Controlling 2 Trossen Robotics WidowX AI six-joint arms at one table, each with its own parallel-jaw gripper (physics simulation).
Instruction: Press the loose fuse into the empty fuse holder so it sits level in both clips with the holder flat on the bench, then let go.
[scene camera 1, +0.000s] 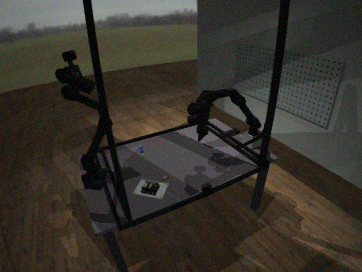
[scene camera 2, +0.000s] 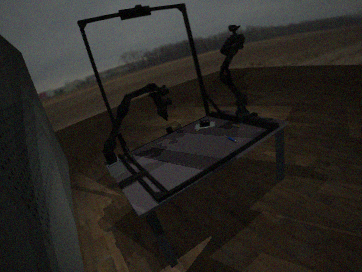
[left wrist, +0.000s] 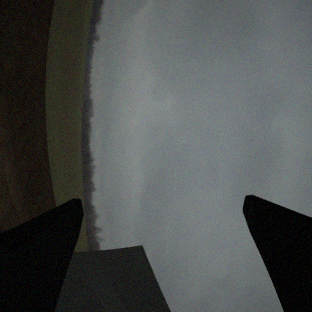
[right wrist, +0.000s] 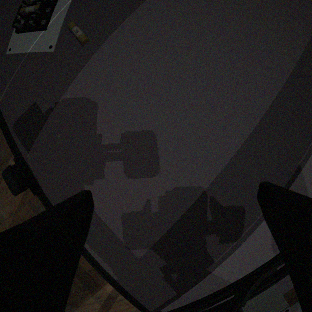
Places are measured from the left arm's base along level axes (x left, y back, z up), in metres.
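Pixels of known places: left gripper, between the fingertips: (scene camera 1: 74, 61) (scene camera 2: 242, 31) (left wrist: 165, 207); right gripper, between the fingertips: (scene camera 1: 198, 136) (scene camera 2: 167, 118) (right wrist: 177, 195); left arm's base, origin of its link: (scene camera 1: 94, 177) (scene camera 2: 242, 111); right arm's base, origin of its link: (scene camera 1: 253, 133) (scene camera 2: 112, 161).
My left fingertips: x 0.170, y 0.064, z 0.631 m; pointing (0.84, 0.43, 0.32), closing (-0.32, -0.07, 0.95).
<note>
For each thing: its top centre in the pictures, then the offset to it from my left fingertips. "pt": a spot on its surface instead.
- white plate, a spot on its surface: (right wrist: 45, 42) (scene camera 1: 164, 185) pt dx -0.137, dy -0.474, dz -0.682 m
- loose tan fuse, centre of its top: (right wrist: 76, 30) (scene camera 1: 165, 176) dx -0.071, dy -0.466, dz -0.669 m
- small blue cylinder, centre of its top: (scene camera 2: 230, 137) (scene camera 1: 141, 150) dx +0.201, dy -0.242, dz -0.670 m
- dim yellowish piece, centre of its top: (scene camera 1: 121, 165) dx +0.000, dy -0.168, dz -0.663 m
The black fuse holder block (scene camera 1: 150, 187) (scene camera 2: 204, 122) (right wrist: 34, 19) stands on a white plate (scene camera 1: 163, 188) (right wrist: 45, 42) on the bench; a pale fuse-like piece shows in it, and its clips are too dark to tell apart. A loose tan fuse (scene camera 1: 165, 177) (right wrist: 78, 33) lies on the bench beside the plate. My right gripper (scene camera 1: 201, 135) (scene camera 2: 164, 116) (right wrist: 177, 195) is open and empty, high above the bench and off to the right of the fuse in scene camera 1. My left gripper (left wrist: 165, 207) is open and empty, raised high at the left of scene camera 1.
A small blue cylinder (scene camera 1: 141, 149) (scene camera 2: 232, 139) lies farther back in scene camera 1. A dim yellowish piece (scene camera 1: 124, 168) lies near the left upright. Dark frame uprights (scene camera 1: 274, 85) and rails border the bench. A small black block (scene camera 1: 206, 188) is on the near rail.
</note>
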